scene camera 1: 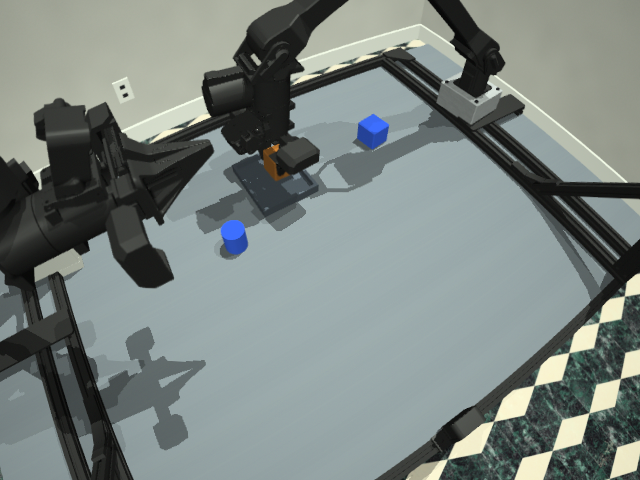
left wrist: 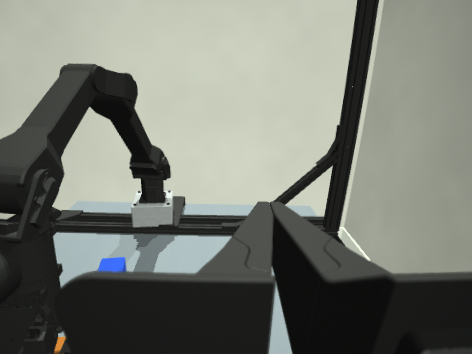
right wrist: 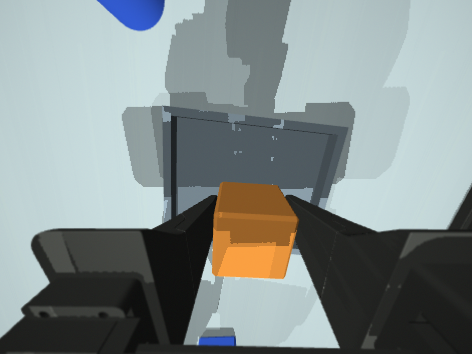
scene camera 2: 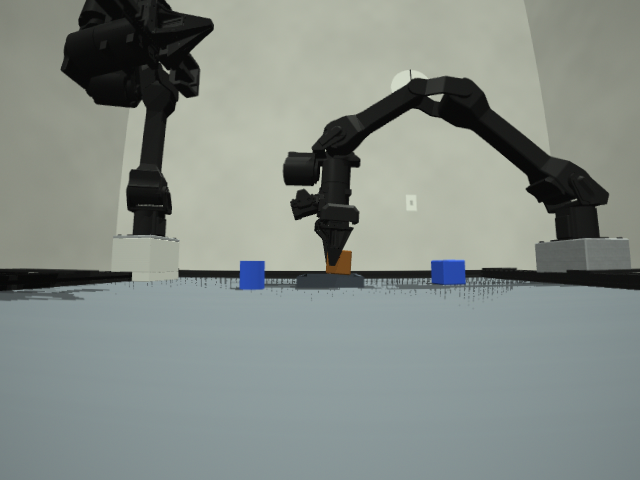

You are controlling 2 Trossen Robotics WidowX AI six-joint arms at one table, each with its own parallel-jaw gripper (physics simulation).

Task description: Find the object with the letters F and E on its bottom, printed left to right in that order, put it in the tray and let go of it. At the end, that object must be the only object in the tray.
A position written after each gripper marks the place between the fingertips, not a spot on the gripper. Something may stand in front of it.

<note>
In view: the left gripper [scene camera 1: 212, 145], the right gripper [scene camera 1: 272, 167], a blue cylinder [scene camera 2: 252, 273], a cube [right wrist: 254, 229] and a grey tray [scene camera 1: 270, 196].
The blue cylinder shows as well in scene camera 1 [scene camera 1: 233, 233]. The left gripper is seen too in the left wrist view [left wrist: 267, 212] and in scene camera 2 [scene camera 2: 212, 24]. The right gripper shows as well in the right wrist view [right wrist: 251, 201] and in scene camera 2 [scene camera 2: 330, 265]. The left wrist view does not show the blue cylinder: it is out of frame.
</note>
